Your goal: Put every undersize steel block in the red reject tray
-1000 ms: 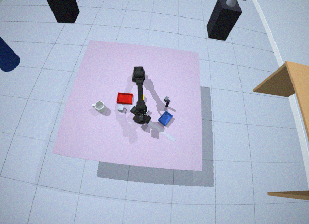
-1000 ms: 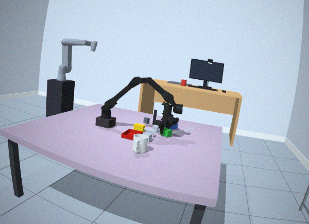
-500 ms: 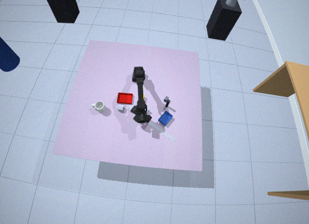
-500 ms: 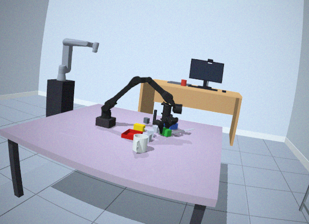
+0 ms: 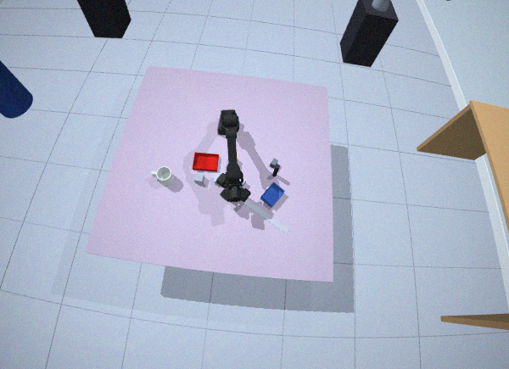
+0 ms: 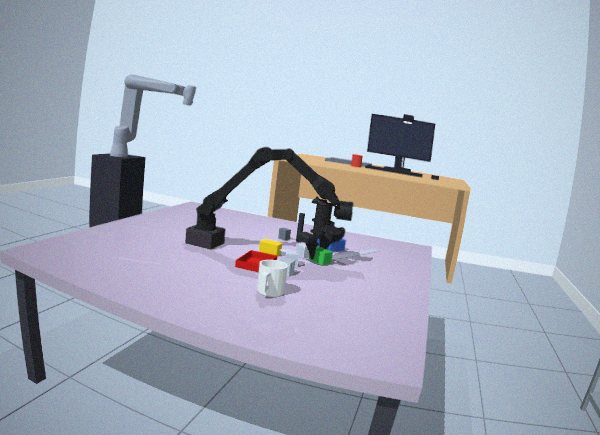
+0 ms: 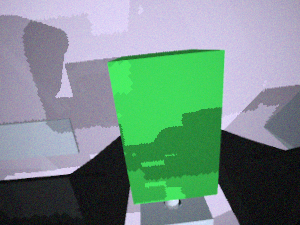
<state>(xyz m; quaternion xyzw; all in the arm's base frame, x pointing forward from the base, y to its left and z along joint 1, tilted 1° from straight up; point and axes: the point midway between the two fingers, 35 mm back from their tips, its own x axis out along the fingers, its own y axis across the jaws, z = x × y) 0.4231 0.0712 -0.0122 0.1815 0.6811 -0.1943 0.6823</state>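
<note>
Right now the yellow gauge is 15 cm behind my gripper tip, 2 cm to the right of it and 1 cm above it. Round my gripper tip: blue bin 22 cm to the left; then steel block 19 cm to the right, 6 cm behind, 1 cm above; then green GO gauge 2 cm above, 1 cm to the left, 1 cm behind.
</note>
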